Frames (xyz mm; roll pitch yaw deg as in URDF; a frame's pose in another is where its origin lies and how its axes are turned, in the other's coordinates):
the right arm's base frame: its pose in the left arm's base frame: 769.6 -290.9 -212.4 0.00 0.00 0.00
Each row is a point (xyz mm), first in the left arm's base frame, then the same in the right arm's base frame.
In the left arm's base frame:
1: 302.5 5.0 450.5
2: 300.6 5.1 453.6
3: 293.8 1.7 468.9
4: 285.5 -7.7 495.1
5: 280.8 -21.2 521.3
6: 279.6 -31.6 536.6
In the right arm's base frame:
1: -467.1 295.9 662.9
2: -469.0 296.0 666.0
3: -475.8 292.6 681.3
4: -484.1 283.2 707.5
5: -488.8 269.7 733.7
6: -490.0 259.3 749.0

